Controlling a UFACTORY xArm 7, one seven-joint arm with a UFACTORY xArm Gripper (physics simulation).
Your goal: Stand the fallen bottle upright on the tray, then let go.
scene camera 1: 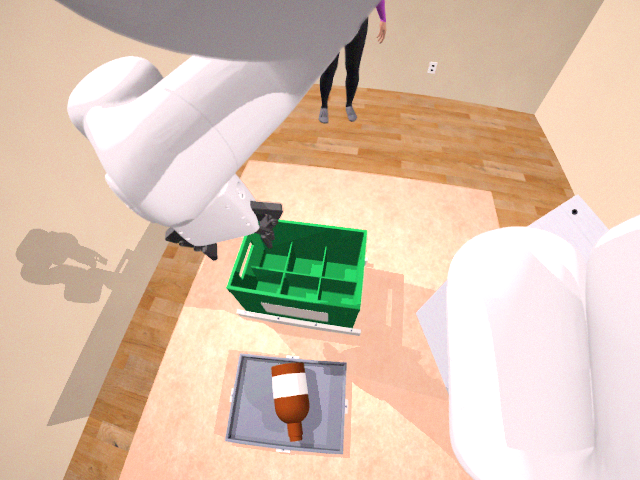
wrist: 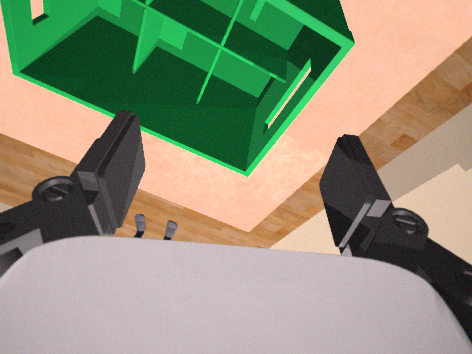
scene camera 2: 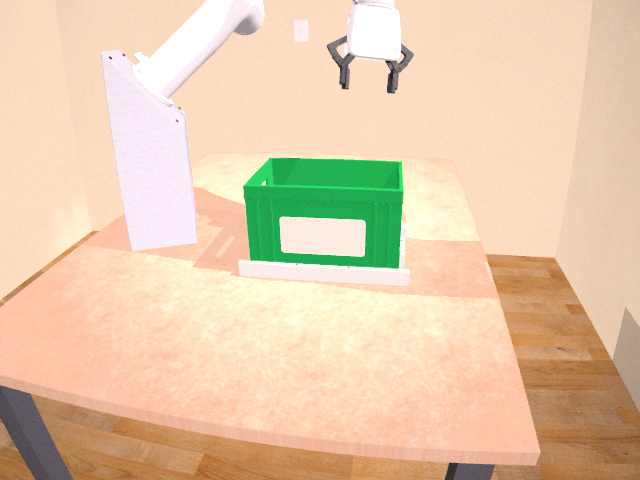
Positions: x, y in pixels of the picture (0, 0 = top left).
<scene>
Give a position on a brown bottle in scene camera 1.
290, 392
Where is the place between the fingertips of the gripper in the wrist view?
At 236, 150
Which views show the gripper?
Scene camera 1, the wrist view and scene camera 2: all of them.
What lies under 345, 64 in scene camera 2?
The gripper.
</scene>
